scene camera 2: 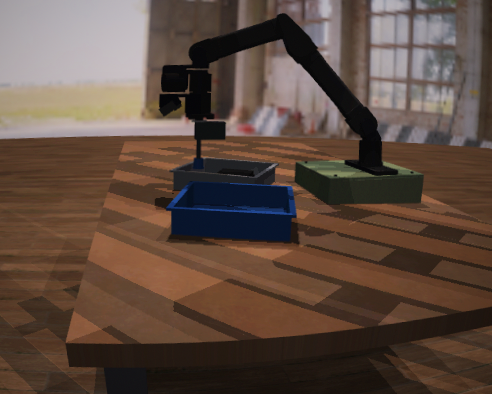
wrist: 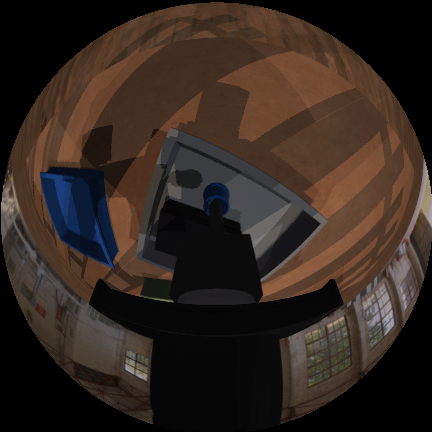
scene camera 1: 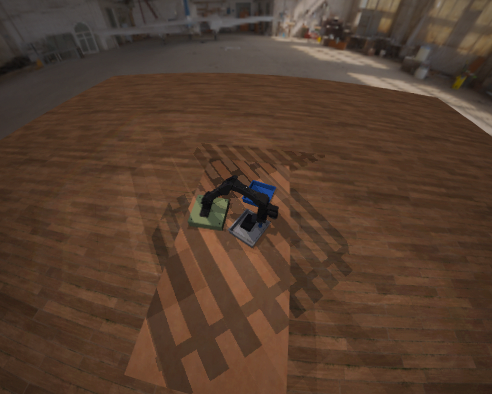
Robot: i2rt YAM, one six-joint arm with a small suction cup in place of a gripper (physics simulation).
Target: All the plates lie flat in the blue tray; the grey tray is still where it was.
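Places are measured from the arm's base along level axes (x back, y left, z down), in millimetres.
Pixels of known places: hand, tool point: [scene camera 2: 198,168] [wrist: 215,194] [scene camera 1: 260,226]; arm's base, link origin: [scene camera 2: 370,168] [scene camera 1: 206,206].
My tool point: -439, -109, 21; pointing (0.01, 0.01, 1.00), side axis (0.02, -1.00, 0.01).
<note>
Ahead of a thing's pixels: the offset from my tool point to its top centre, as dx, dy, dz. "pt": to the spot under its first point. Level surfaces: height alone.
A black plate {+87, +35, +7} [scene camera 1: 247,222] [scene camera 2: 238,172] [wrist: 167,232] lies in the grey tray {+79, -12, -3} [scene camera 1: 241,238] [scene camera 2: 186,180] [wrist: 220,154]; the arm's tool hides part of it in the wrist view, so I cannot tell if it is one plate or a stack. My gripper, a blue suction cup [scene camera 1: 260,225] [scene camera 2: 198,163] [wrist: 216,194], points down over the grey tray, at about rim height in scene camera 2. It carries no plate. It appears beside the plate's edge in the wrist view. The blue tray {+33, +333, -3} [scene camera 1: 265,189] [scene camera 2: 232,225] [wrist: 108,217] stands beside the grey tray; I make out no plate in it.
The arm stands on a green base block [scene camera 1: 215,221] [scene camera 2: 375,192] [wrist: 156,290] near both trays. Both trays have raised walls. A dark round patch {pt -3, +38, +44} [wrist: 188,178] shows on the grey tray's floor. Striped shadows cross the wooden table {dz +47} [scene camera 2: 225,310].
</note>
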